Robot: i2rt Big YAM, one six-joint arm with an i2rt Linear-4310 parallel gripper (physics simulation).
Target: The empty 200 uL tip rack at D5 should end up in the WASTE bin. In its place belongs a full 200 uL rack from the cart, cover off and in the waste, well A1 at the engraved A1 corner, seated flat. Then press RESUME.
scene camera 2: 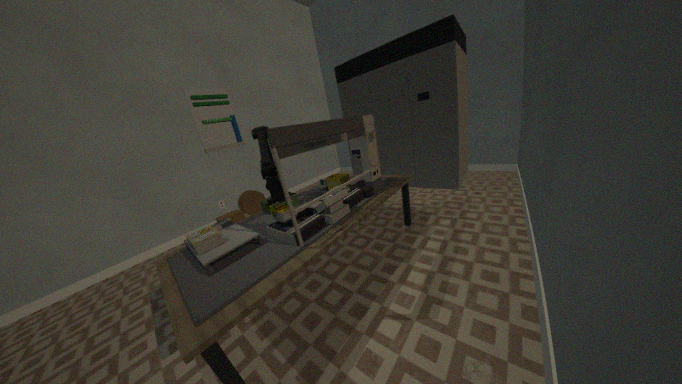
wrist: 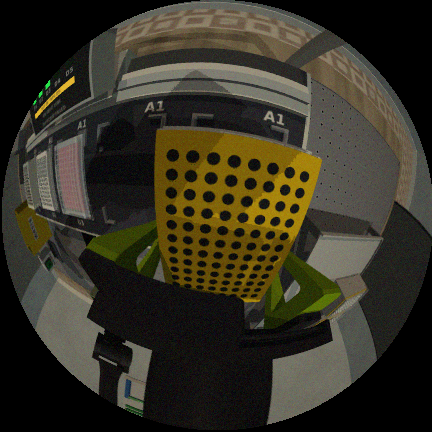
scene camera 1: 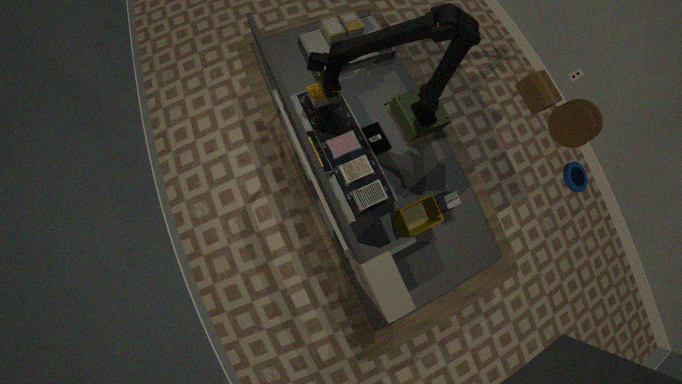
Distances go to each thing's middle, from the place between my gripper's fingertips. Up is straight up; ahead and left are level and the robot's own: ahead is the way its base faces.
Now: the tan rack (wrist: pixel 43 160) 2 cm ahead of my hand, 36 cm to the left of it and 4 cm below it. From my hand the other things lie so: yellow waste bin (wrist: pixel 35 231) 13 cm behind, 65 cm to the left, 4 cm below.
